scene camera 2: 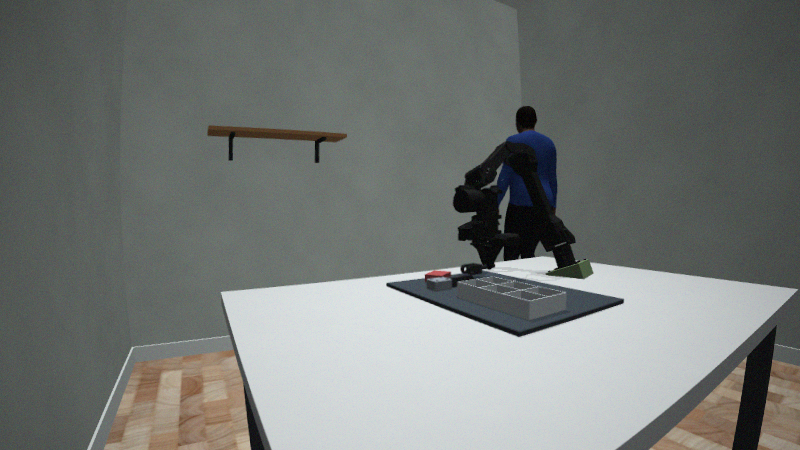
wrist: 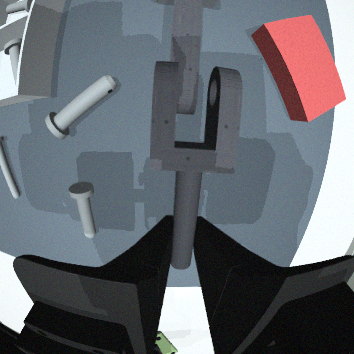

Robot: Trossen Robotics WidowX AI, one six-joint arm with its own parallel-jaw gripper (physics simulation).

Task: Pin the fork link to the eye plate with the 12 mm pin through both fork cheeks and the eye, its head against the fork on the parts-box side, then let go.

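Places are measured from the arm's base along level axes (x ahead, y left, z up), in millimetres.
Pixels of known places: gripper, fingertip midpoint: (scene camera 2: 487,269) (wrist: 182,222); arm's base, origin of the base link: (scene camera 2: 567,265).
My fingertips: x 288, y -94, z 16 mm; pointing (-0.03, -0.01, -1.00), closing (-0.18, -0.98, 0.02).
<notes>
Ahead of a thing's pixels: the offset from my fingertips to its top centre. "*": to the spot under its first point. Level surfaces: height alone.
My gripper (scene camera 2: 488,265) (wrist: 182,222) is shut on the round shank of the dark fork link @[dy -5, dx +28, dz +19 mm] (scene camera 2: 471,268) (wrist: 187,161). The fork's two cheeks point away from the fingers. The narrow end of the dark eye plate (wrist: 189,50) shows between the cheeks in the wrist view; its hole is hidden, and I cannot tell its exact depth in the fork. A thick headed pin @[dy +54, dx +75, dz -11 mm] (wrist: 82,105) lies left of the fork, with a small cross hole near its tip. A thinner headed pin @[dy +71, dx -1, dz -13 mm] (wrist: 87,215) is nearer the fingers. I cannot tell by sight which is 12 mm.
The grey parts box @[dy +177, dx +160, dz +3 mm] (scene camera 2: 495,301) (wrist: 40,55) stands on the dark mat @[dz -31 mm] (scene camera 2: 519,329) (wrist: 295,200), left in the wrist view, with a pin @[dy +108, dx +120, dz -11 mm] (wrist: 13,52) inside. A red block @[dy -98, dx +90, dz -11 mm] (scene camera 2: 438,275) (wrist: 305,65) is right of the fork. A thin rod @[* dy +142, dx +42, dz -27 mm] (wrist: 9,170) lies at left.
</notes>
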